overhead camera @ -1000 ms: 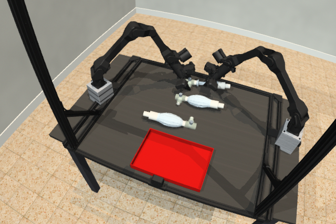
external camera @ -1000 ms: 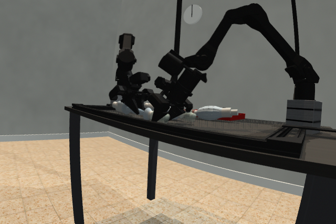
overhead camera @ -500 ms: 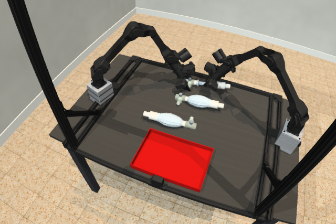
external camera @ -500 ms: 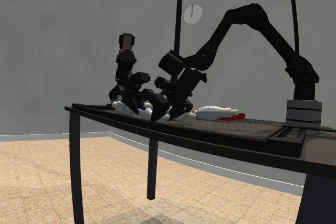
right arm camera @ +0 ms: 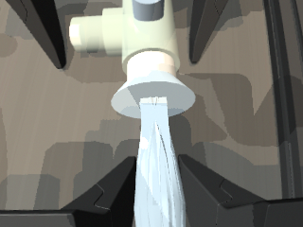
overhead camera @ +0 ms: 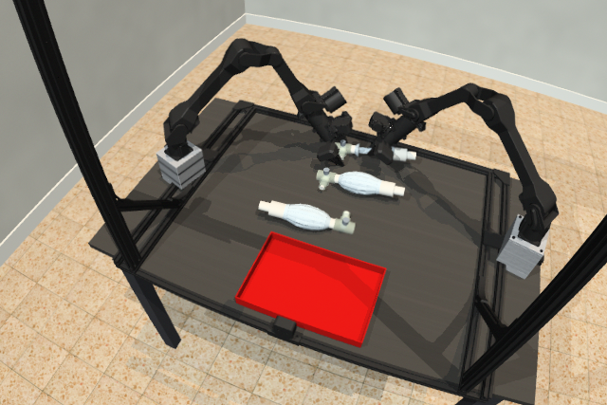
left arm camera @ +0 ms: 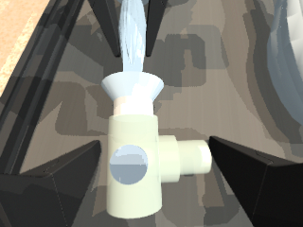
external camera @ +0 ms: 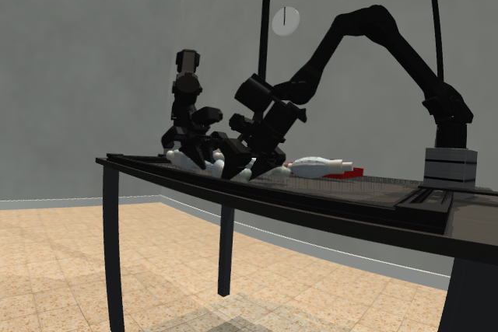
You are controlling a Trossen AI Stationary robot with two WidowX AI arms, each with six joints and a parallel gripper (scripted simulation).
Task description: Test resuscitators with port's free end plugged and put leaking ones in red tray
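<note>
Right now the red tray is 520 mm behind my right hand, 50 mm to the left of it and 40 mm below it.
</note>
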